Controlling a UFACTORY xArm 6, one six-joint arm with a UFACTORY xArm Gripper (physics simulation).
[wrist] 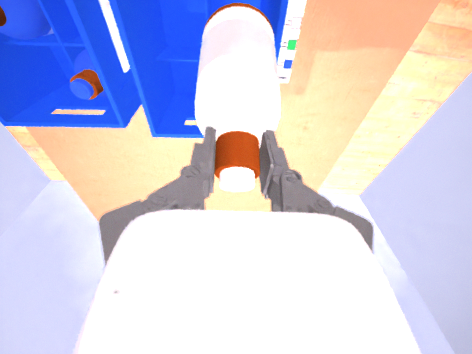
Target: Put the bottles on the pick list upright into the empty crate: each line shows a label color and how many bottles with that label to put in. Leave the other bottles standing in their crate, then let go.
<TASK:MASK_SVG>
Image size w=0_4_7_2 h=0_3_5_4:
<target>my gripper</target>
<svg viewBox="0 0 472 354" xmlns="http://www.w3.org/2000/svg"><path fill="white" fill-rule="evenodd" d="M99 219L98 224L105 270L73 354L421 354L387 280L373 256L373 225L369 220L337 205L334 207L327 198L303 184L301 174L293 169L289 169L282 147L278 147L274 130L263 131L259 148L261 193L265 199L271 200L271 212L205 210L205 199L210 197L210 193L213 193L216 154L216 129L213 126L206 126L203 143L194 144L190 165L181 169L179 178L152 192L146 200L138 200L108 211Z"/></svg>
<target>white bottle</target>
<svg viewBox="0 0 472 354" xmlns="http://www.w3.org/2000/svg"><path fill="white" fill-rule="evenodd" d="M235 2L218 8L209 17L204 26L194 113L197 126L203 136L206 126L213 126L216 129L215 176L220 179L220 188L227 191L240 192L248 191L255 187L255 179L260 175L259 148L262 133L266 130L276 131L281 116L281 98L272 25L267 16L257 7L247 3Z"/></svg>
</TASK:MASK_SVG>
